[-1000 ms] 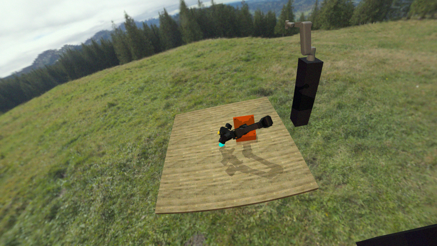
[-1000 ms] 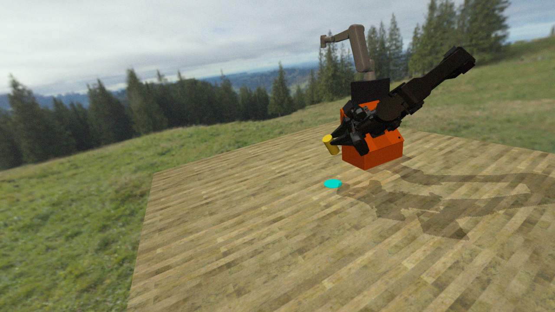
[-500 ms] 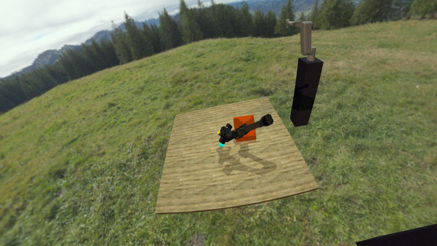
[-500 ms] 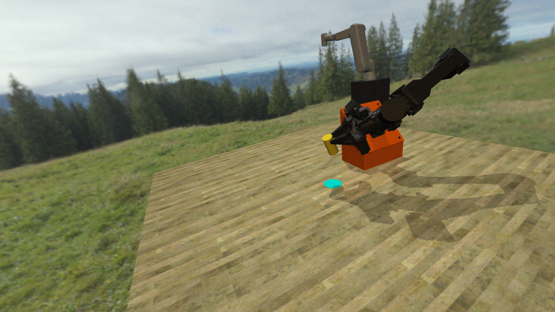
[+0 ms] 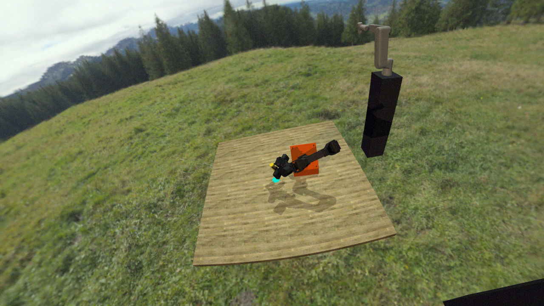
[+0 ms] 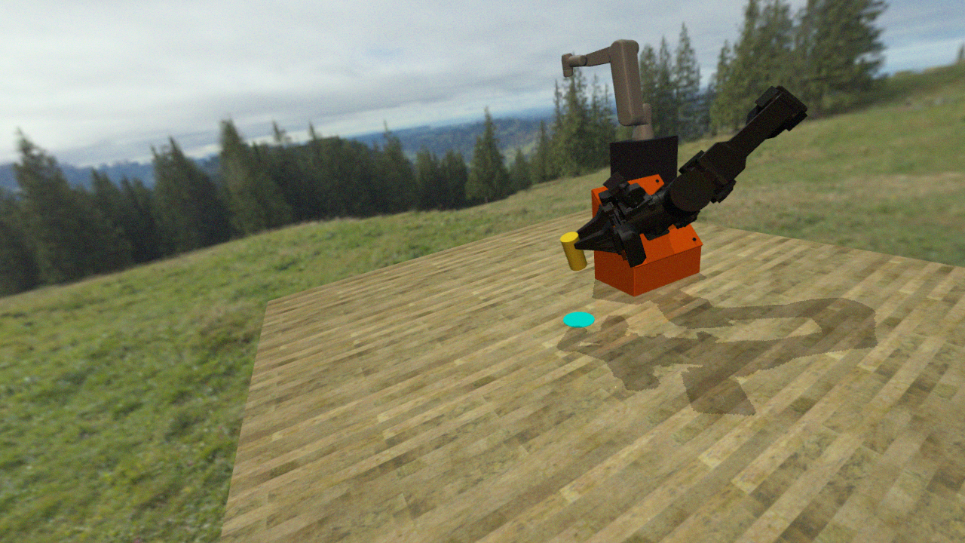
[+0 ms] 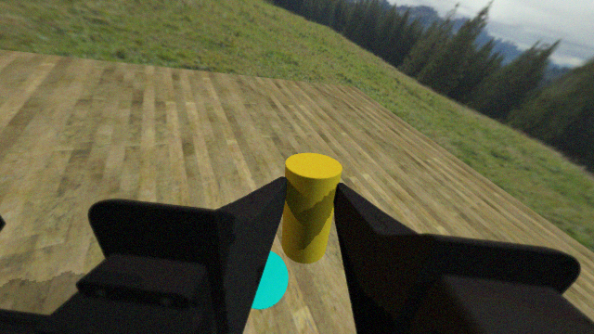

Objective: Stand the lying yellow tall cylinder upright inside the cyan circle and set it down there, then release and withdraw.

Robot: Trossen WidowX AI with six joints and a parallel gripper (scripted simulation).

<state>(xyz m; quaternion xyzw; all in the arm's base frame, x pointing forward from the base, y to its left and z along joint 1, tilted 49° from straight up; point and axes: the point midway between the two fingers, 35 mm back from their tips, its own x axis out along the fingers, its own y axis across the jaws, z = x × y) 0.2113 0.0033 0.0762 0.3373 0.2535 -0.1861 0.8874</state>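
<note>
Right now my gripper tip is 16 cm above the cyan circle and 1 cm to the right of it. From my gripper tip the other things lie so: yellow tall cylinder (2 cm below).
</note>
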